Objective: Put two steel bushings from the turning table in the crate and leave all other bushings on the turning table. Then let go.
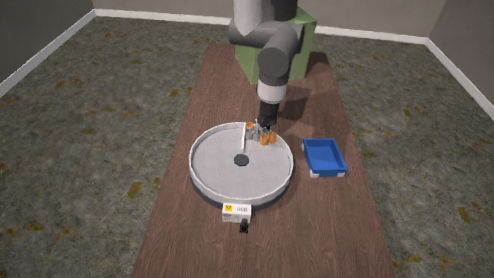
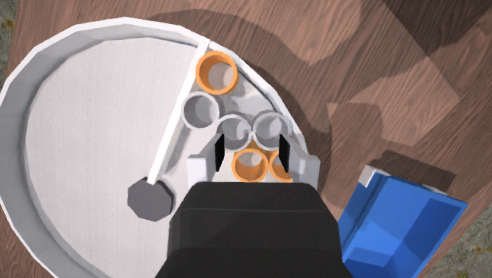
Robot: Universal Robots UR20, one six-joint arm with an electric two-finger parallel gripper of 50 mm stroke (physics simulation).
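Places are measured from the arm's base along level axes (x ahead, y left, z up), in centimetres.
Pixels of known places: gripper, fingertip midpoint: (image 1: 262,130) (image 2: 251,145); arm's base, link origin: (image 1: 275,13).
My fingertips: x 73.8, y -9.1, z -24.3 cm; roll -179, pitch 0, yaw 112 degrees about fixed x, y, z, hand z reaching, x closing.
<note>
Ahead of a thing's pixels: the offset from my fingertips to its middle. "*": to the spot under its first point.
Three grey steel bushings stand upright on the turning table @(dx +13.5, dy -9.1, dz -5.2 cm) (image 1: 215,172) (image 2: 90,125): one @(dx -0.8, dy -5.7, dz -3.2 cm) (image 1: 249,135) (image 2: 200,93) near the white divider, a middle one @(dx +0.0, dy -2.0, dz -3.2 cm) (image 2: 234,116) and one @(dx -1.7, dy +1.5, dz -3.2 cm) (image 2: 270,112) by the outer rim. The last two stand side by side. Three orange bushings stand there too: one @(dx -4.8, dy -5.5, dz -3.2 cm) (image 1: 249,125) (image 2: 201,75) at the divider's outer end, and two @(dx +2.5, dy +0.9, dz -3.2 cm) (image 1: 264,140) (image 2: 237,169), @(dx +0.9, dy +4.4, dz -3.2 cm) (image 1: 272,137) (image 2: 280,175) beside the steel ones. My gripper (image 1: 263,127) (image 2: 251,145) is open and empty, low over the group; one finger partly hides an orange bushing. The blue crate @(dx +7.4, dy +27.4, dz -7.9 cm) (image 1: 324,154) (image 2: 380,235) is empty.
The white divider @(* dx +4.4, dy -8.3, dz -2.3 cm) (image 1: 243,140) (image 2: 172,127) runs from the dark hub @(dx +13.5, dy -9.1, dz -4.7 cm) (image 1: 241,160) (image 2: 150,199) to the raised rim. The crate stands right of the turning table. A white box @(* dx +38.8, dy -10.9, dz -6.4 cm) (image 1: 236,216) with a small black part @(* dx +41.7, dy -8.3, dz -8.0 cm) (image 1: 243,226) sits at the turning table's front.
</note>
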